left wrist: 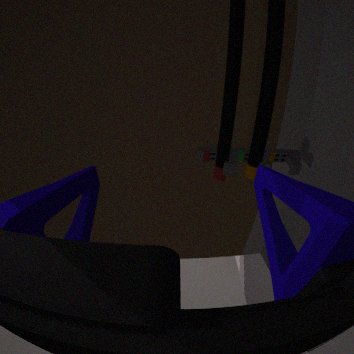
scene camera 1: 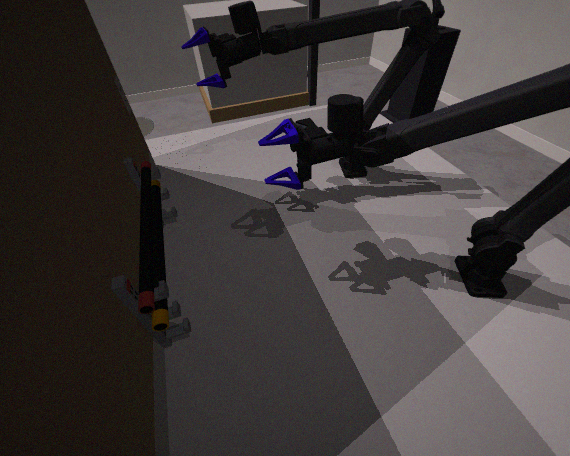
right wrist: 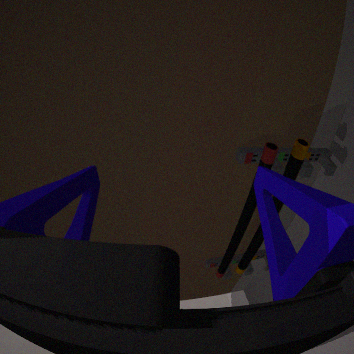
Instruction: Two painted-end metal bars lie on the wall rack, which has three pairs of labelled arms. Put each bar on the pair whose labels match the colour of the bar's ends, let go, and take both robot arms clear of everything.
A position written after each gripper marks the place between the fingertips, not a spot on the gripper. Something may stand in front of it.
In view: the left gripper (scene camera 1: 262,163), the right gripper (scene camera 1: 189,67), a red-ended bar (scene camera 1: 146,303) and a brown wall panel (scene camera 1: 84,371).
The red-ended bar shows as well in the right wrist view (right wrist: 250,203). The left gripper also shows in the left wrist view (left wrist: 176,174). The right gripper is seen too in the right wrist view (right wrist: 176,174).
